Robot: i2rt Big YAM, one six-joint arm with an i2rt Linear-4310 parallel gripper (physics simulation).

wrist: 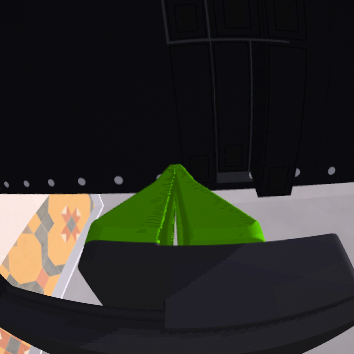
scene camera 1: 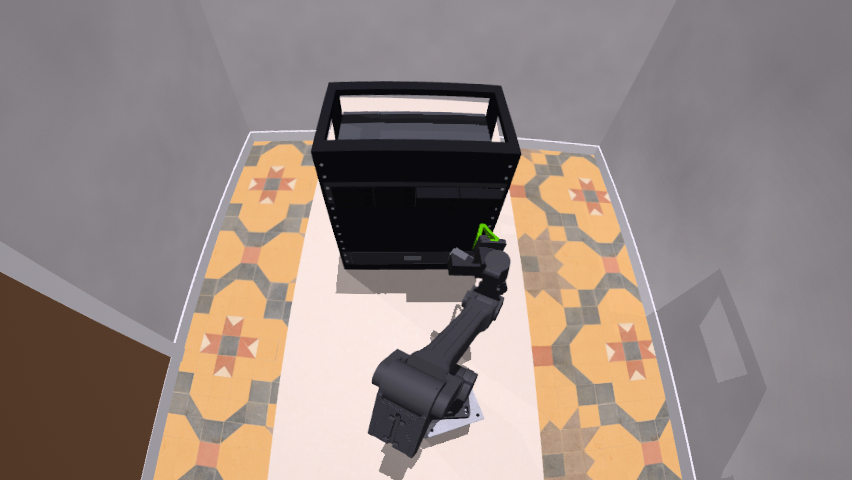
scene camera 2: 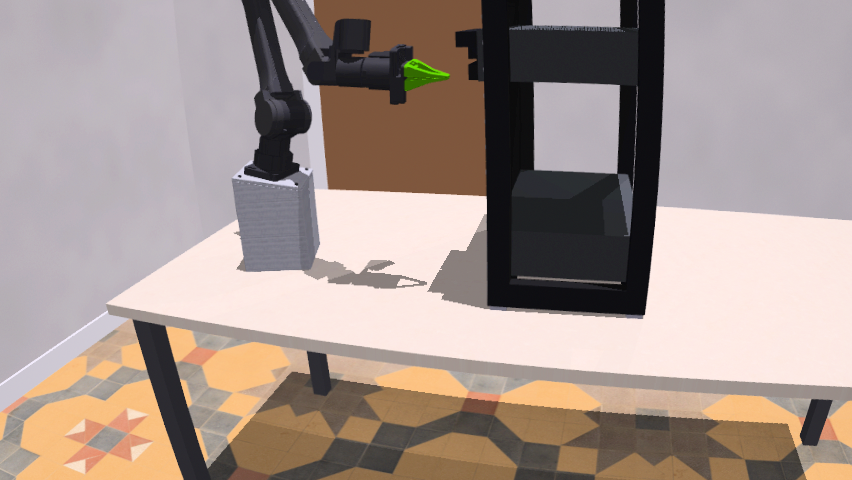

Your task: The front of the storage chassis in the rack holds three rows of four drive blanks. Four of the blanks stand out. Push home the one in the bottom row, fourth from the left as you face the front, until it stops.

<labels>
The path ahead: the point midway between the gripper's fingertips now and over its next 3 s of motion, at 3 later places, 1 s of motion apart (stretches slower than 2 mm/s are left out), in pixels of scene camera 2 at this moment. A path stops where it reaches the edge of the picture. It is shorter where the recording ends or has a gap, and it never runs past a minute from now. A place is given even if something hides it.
My gripper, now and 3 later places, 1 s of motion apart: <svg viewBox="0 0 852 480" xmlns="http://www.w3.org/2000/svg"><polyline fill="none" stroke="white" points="449,77 450,70 460,73 472,71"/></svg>
</labels>
